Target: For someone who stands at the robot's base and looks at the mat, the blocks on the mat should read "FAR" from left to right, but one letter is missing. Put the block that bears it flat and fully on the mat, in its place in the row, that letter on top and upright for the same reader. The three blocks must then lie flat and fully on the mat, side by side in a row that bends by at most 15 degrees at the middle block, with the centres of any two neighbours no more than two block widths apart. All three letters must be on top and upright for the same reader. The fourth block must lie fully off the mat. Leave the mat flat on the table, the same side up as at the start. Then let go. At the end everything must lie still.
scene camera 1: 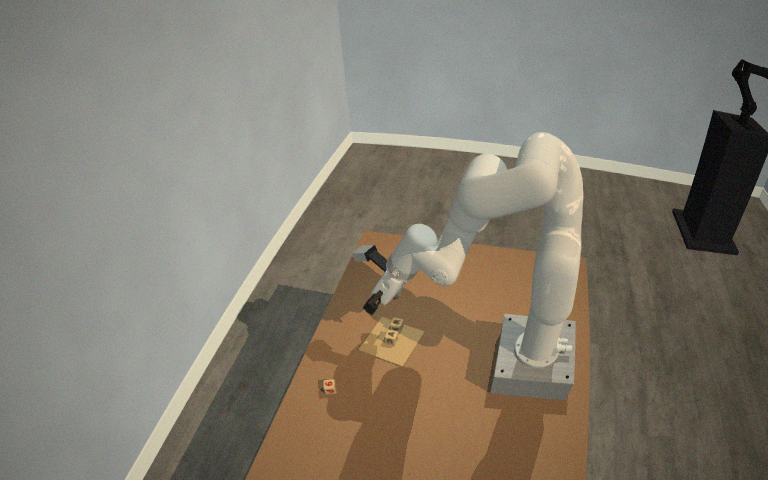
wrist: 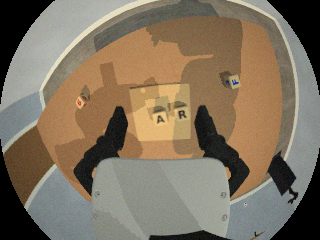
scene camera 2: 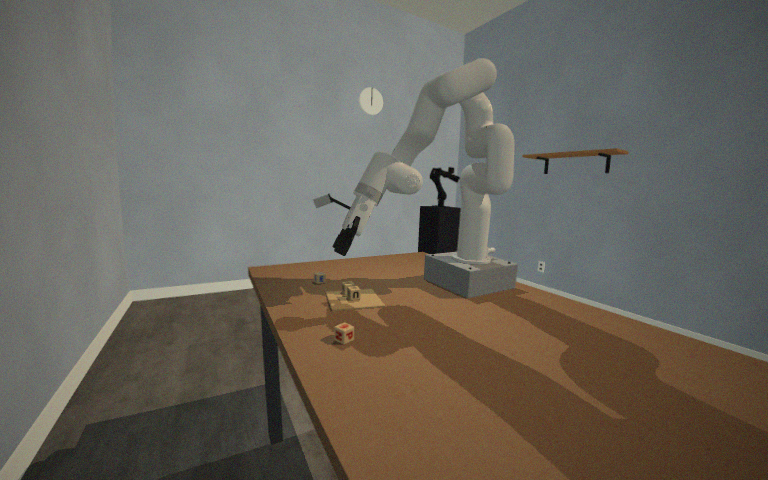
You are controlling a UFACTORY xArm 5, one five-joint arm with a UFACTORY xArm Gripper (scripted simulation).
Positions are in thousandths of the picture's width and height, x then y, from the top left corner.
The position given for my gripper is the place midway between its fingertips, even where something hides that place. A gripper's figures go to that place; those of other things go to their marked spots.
My gripper (scene camera 1: 492,628): 1.27 m from the lens. A mat (scene camera 1: 488,718): 1.34 m from the lens.
